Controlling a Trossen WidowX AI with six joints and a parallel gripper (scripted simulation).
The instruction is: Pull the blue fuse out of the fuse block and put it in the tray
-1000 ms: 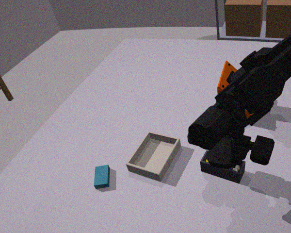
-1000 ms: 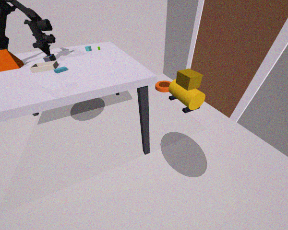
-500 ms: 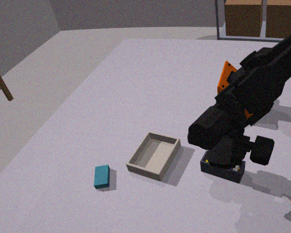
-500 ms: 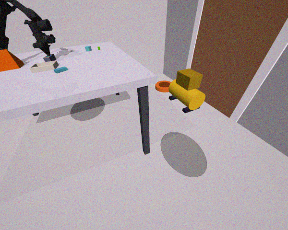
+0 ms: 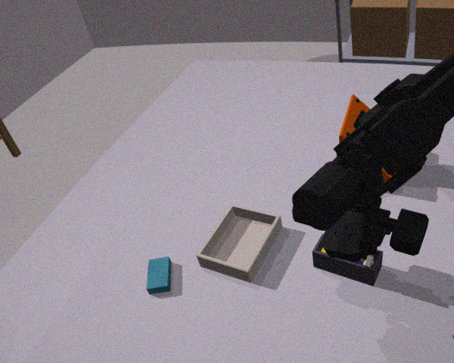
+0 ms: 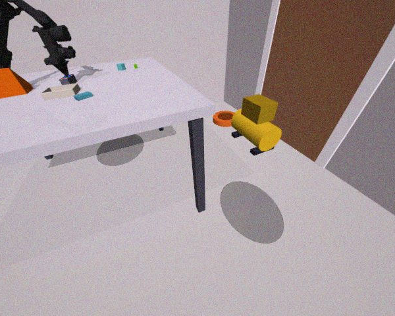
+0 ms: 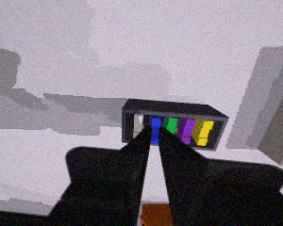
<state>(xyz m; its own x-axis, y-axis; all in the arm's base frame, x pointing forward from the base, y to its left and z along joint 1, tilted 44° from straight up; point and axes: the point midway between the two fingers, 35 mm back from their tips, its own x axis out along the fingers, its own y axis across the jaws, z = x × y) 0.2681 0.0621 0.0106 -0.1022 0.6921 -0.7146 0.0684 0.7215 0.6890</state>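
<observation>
My gripper tip is now 21 cm to the left of the beige tray, 4 cm above it and 1 cm short of it. Round my gripper tip: blue fuse 1 cm below.
</observation>
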